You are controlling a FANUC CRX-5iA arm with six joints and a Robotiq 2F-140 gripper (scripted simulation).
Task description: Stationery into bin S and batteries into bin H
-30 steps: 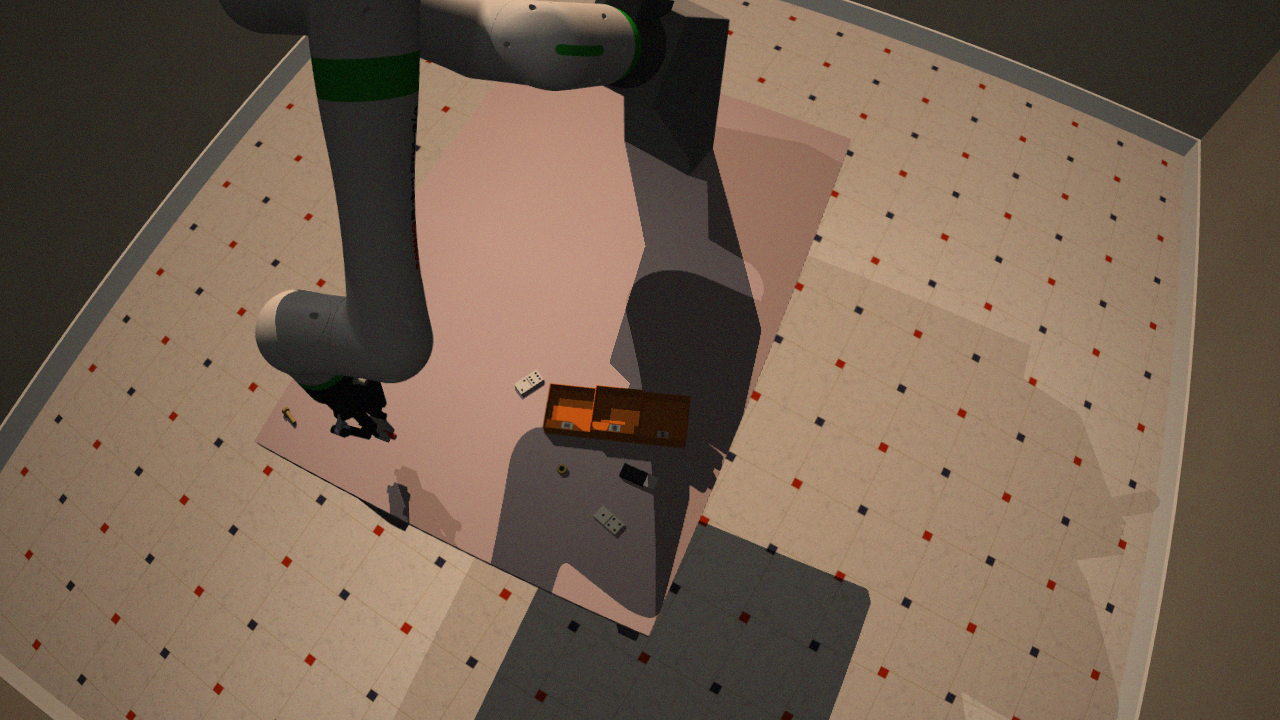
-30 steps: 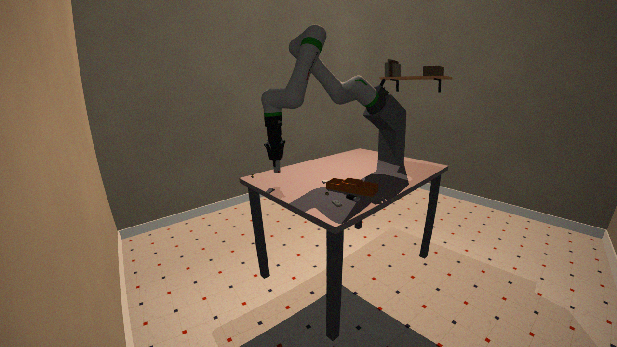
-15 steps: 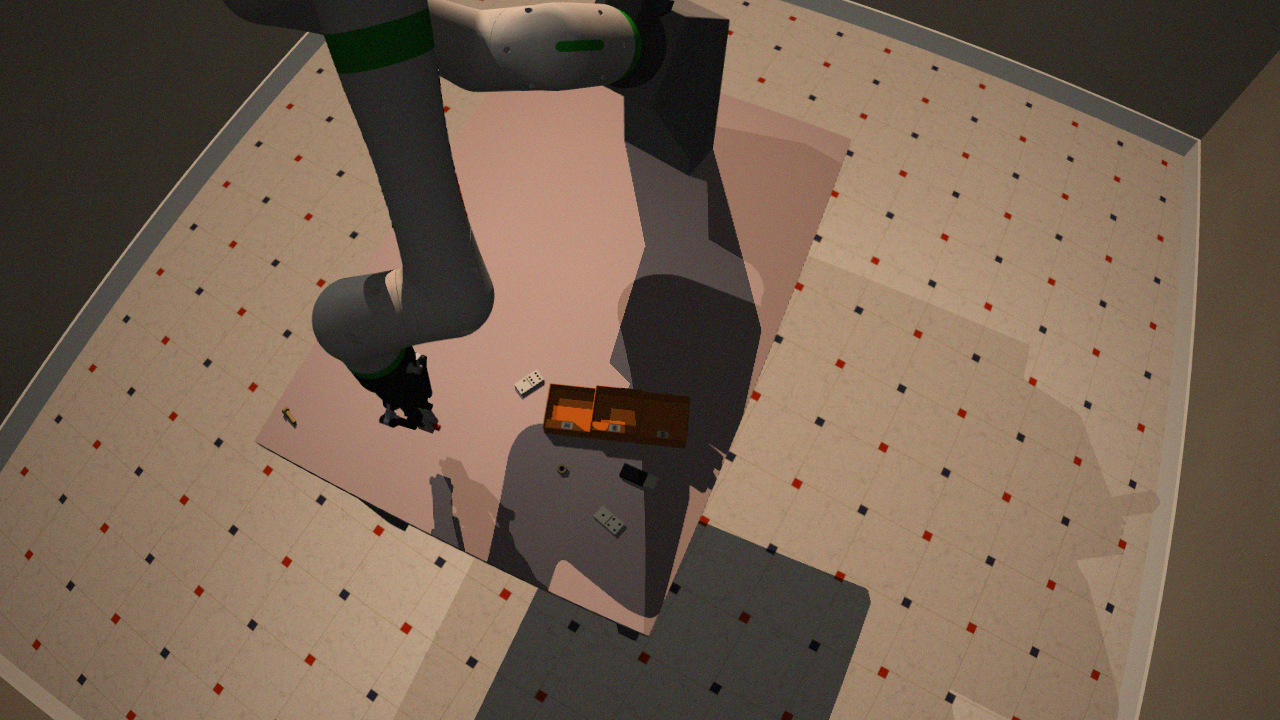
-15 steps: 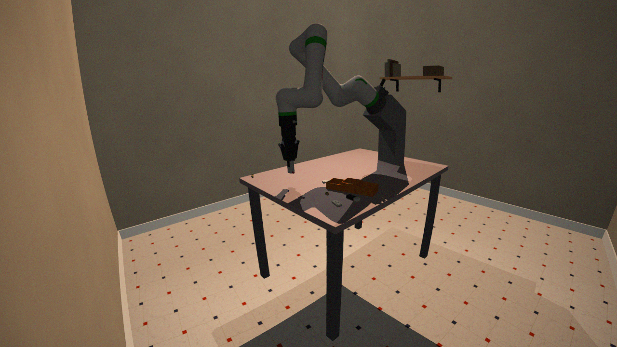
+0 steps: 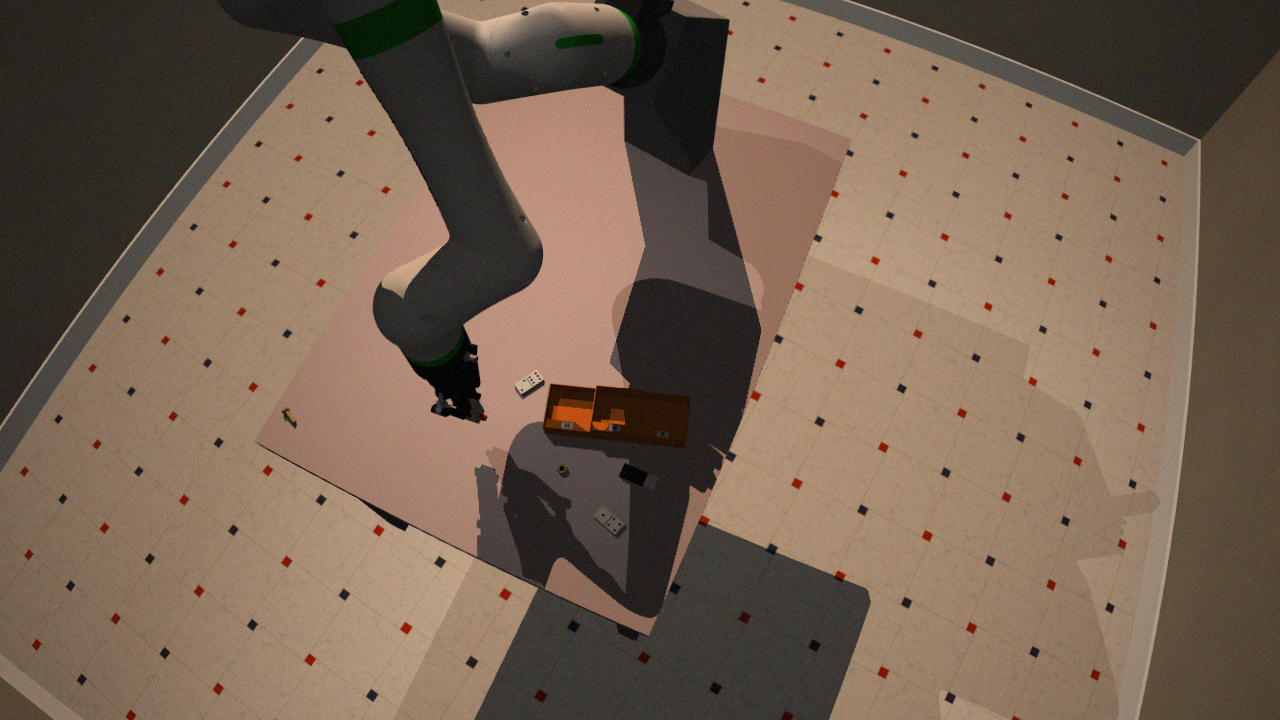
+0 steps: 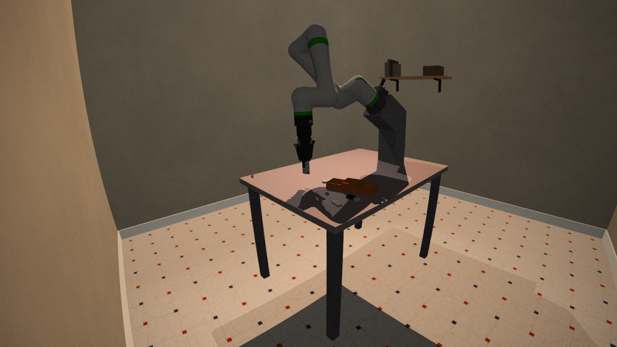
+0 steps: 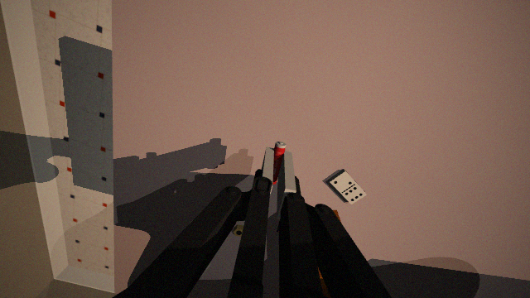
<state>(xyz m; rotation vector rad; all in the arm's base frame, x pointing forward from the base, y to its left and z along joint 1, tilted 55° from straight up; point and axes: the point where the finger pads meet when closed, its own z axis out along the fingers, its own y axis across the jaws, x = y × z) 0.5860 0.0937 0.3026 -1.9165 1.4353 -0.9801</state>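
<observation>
My hand is 29 cm to the right of the black block, 9 cm past it and 9 cm above it. Round my hand: grey domino: 29 cm to the left, 10 cm below; then ring-like part: 17 cm to the left, 10 cm below, 2 cm behind; then red battery: 3 cm below.
</observation>
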